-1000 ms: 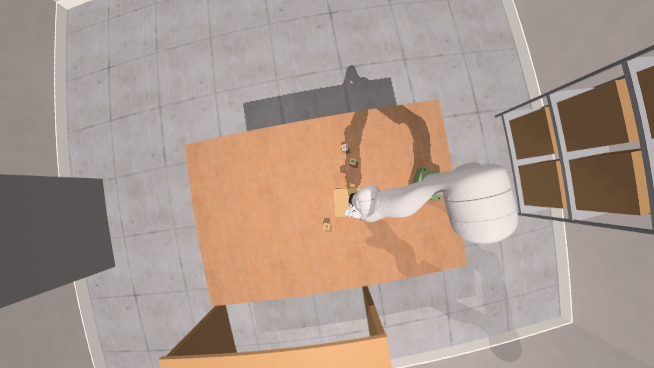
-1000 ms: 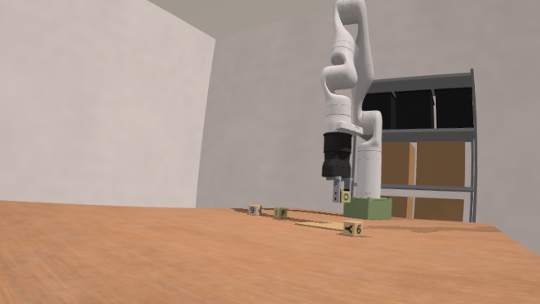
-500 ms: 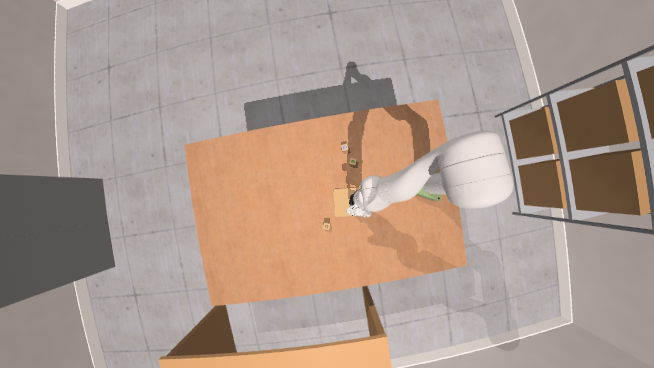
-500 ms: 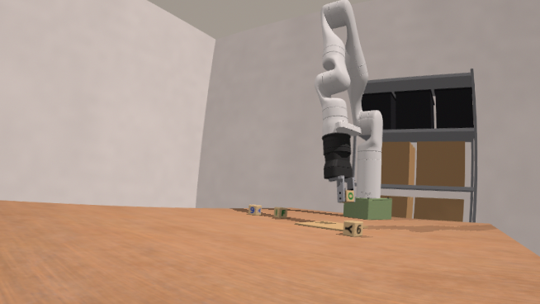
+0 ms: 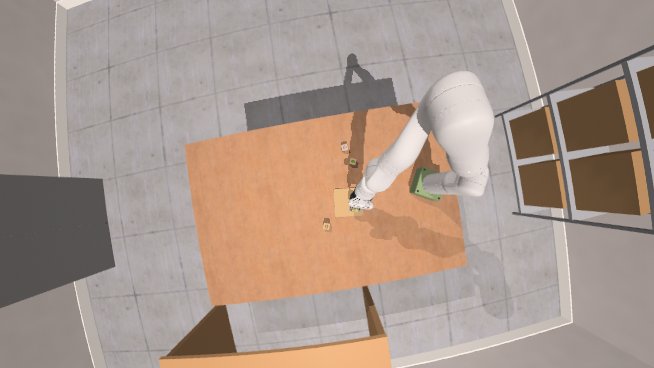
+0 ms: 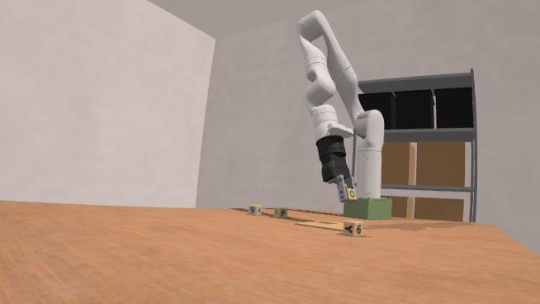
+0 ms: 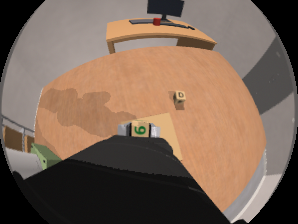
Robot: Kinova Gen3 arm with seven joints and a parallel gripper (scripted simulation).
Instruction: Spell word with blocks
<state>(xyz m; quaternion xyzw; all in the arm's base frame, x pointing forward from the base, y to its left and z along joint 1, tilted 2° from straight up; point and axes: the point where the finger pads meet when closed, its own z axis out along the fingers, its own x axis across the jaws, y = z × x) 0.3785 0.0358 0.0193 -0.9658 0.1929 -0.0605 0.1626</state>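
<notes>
Now: hand 80 mm above the tan mat, 30 mm to the left of it and 20 mm short of it. Round my hand: green-lettered block 220 mm to the right, 70 mm below, 40 mm behind; then wooden block right at my hand; then blue-lettered block 290 mm to the right, 70 mm below, 20 mm behind.
</notes>
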